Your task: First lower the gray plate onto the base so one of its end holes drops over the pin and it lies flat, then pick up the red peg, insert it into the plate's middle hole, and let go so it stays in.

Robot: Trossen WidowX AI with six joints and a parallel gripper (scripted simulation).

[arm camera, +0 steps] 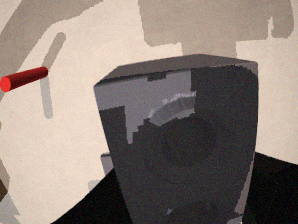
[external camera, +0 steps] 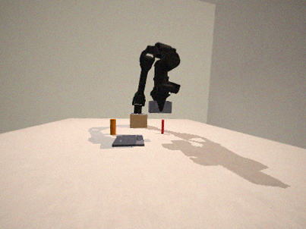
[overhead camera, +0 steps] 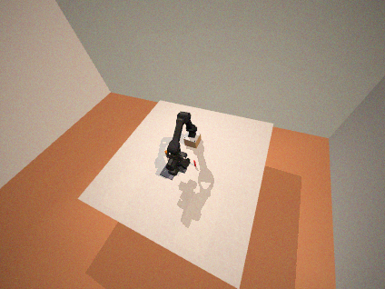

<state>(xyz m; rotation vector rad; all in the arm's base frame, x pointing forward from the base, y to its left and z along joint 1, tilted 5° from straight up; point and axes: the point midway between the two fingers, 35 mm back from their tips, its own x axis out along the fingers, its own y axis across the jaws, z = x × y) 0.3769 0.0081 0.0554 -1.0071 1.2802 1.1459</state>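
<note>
Now: the base 30 mm behind my gripper tip, 110 mm to the right of it and 130 mm below it. Round my gripper tip: red peg: 120 mm behind, 70 mm to the left, 90 mm below; then orange cylinder: 160 mm behind, 190 mm to the right, 90 mm below; then gray plate: 30 mm above.
</note>
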